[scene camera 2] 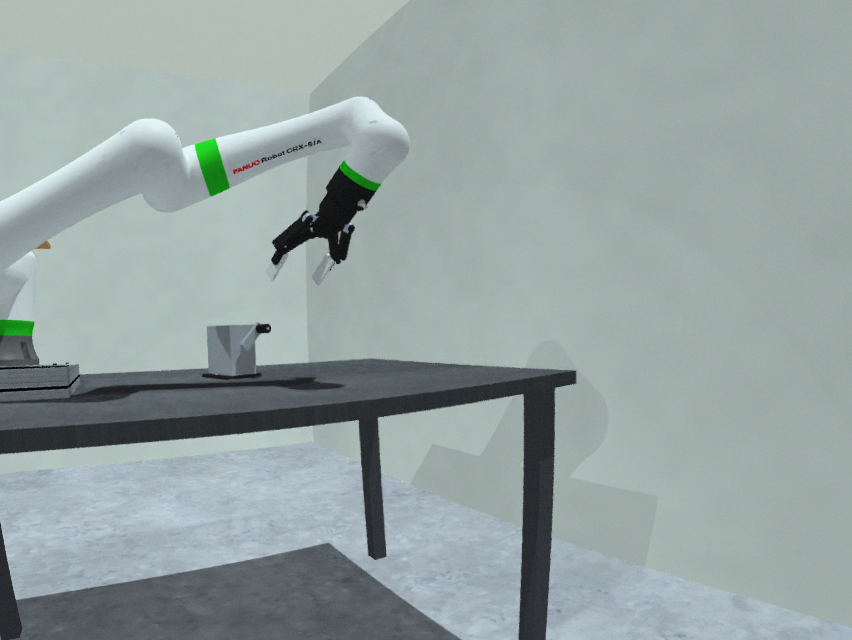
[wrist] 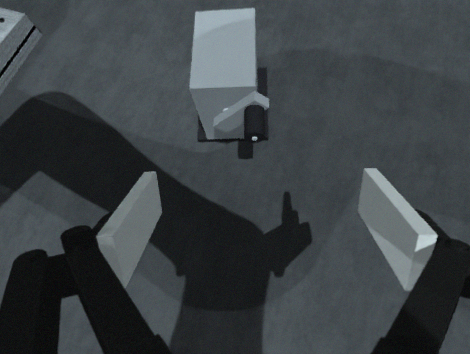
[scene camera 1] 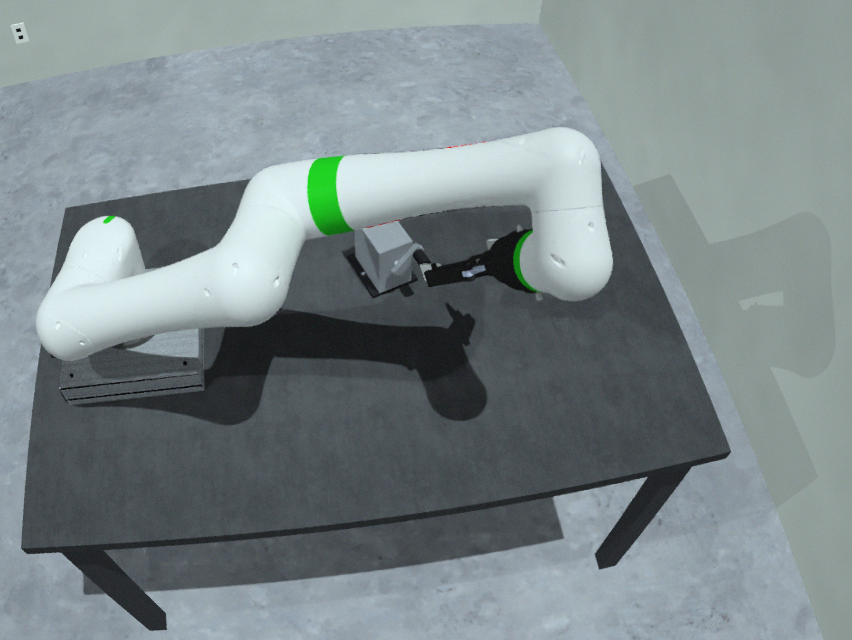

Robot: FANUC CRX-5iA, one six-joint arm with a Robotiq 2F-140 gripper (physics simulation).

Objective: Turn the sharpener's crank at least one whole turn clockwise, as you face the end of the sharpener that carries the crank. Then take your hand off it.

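Where they show: gripper, fingertip midpoint: [scene camera 2: 293,278] [wrist: 258,191] [scene camera 1: 457,259]; arm's base, origin of the base link: [scene camera 2: 4,365].
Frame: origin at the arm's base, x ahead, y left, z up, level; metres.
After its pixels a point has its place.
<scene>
The sharpener [scene camera 1: 387,246] {x 0.543, y -0.029, z 0.072 m} [scene camera 2: 223,352] {x 0.516, y -0.010, z 0.007 m} [wrist: 224,50] {x 0.550, y 0.015, z 0.072 m} is a light grey box upright on a thin dark base plate. Its grey crank arm [scene camera 2: 247,336] [wrist: 234,113] is on the end facing the table's far-right side in scene camera 2; in the wrist view it slants up to the right. The black crank handle [scene camera 2: 263,328] {x 0.593, y -0.087, z 0.061 m} [wrist: 254,121] {x 0.602, y -0.073, z 0.072 m} sticks out from the arm's upper end. My gripper [scene camera 1: 427,274] [scene camera 2: 296,275] {x 0.628, y -0.180, z 0.169 m} [wrist: 258,191] {x 0.628, y -0.180, z 0.169 m} is wide open and empty. It hangs above and to the right of the handle in scene camera 2, apart from it. In scene camera 1 a finger partly overlaps the crank's view.
The sharpener stands on a dark table [scene camera 1: 344,475] {x 0.347, y -0.419, z -0.056 m} [scene camera 2: 440,392] {x 0.693, y -0.560, z -0.059 m}. My white arm [scene camera 1: 433,179] {x 0.530, y -0.290, z 0.479 m} [scene camera 2: 289,148] {x 0.548, y -0.299, z 0.424 m} reaches over the table, above the sharpener's far side in scene camera 1. The grey robot base plate [scene camera 1: 151,385] {x 0.028, y -0.158, z -0.017 m} [scene camera 2: 41,382] {x 0.079, y -0.165, z -0.025 m} [wrist: 15,45] {x 0.162, y 0.069, z -0.028 m} lies left of the sharpener. Arm shadows cross the table.
</scene>
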